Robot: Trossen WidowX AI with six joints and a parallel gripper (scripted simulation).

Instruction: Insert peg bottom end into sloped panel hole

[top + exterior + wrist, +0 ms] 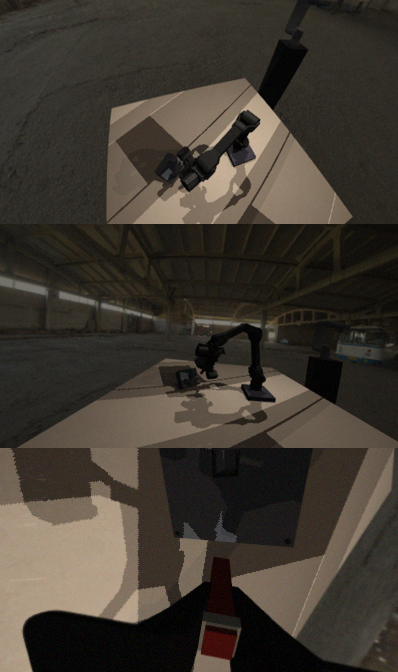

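Right now my gripper tip is 10 cm short of the panel, 7 cm above it and 1 cm to the right of it. Round my gripper tip: red square peg (1 cm to the left, 1 cm behind, 1 cm above).
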